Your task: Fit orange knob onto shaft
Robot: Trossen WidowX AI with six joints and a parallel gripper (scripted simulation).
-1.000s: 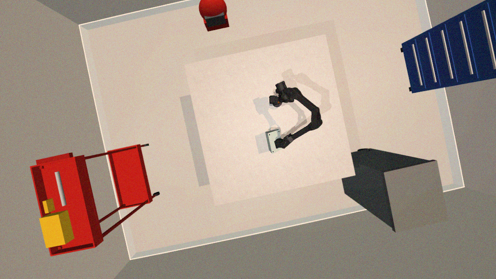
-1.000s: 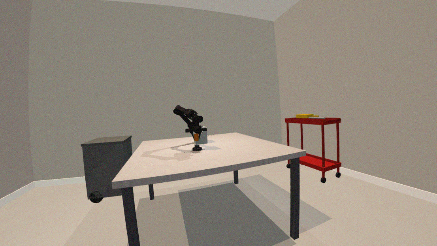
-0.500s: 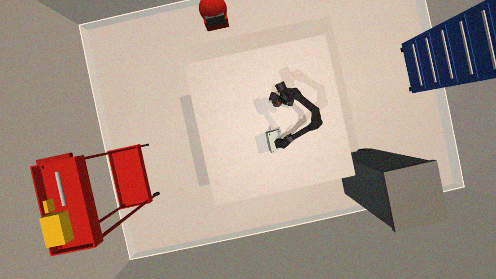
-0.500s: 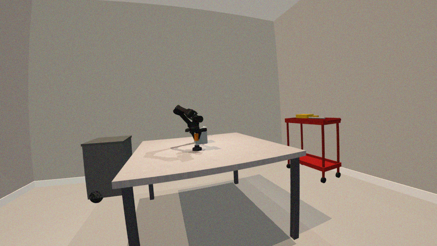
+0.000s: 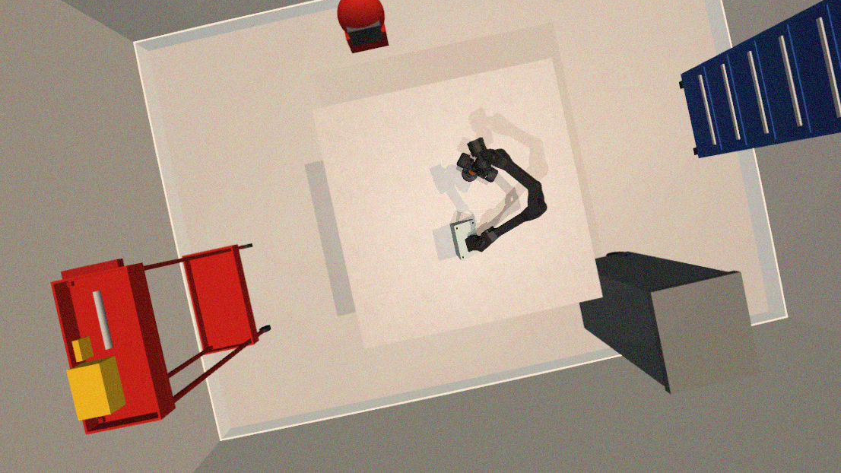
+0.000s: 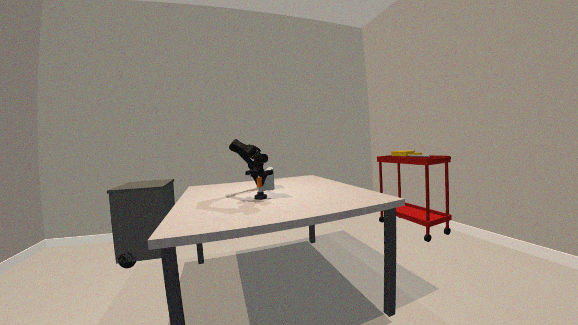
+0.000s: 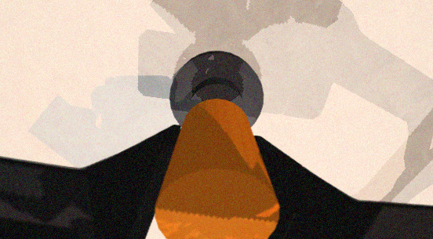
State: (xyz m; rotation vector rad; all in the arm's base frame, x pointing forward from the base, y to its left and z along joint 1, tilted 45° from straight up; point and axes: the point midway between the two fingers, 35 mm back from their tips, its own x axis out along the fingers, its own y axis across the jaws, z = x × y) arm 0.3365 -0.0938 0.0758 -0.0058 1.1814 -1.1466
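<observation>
Right now my gripper tip is 6 cm above the dark round pedestal. From my gripper tip the other things lie so: orange knob (3 cm above).
</observation>
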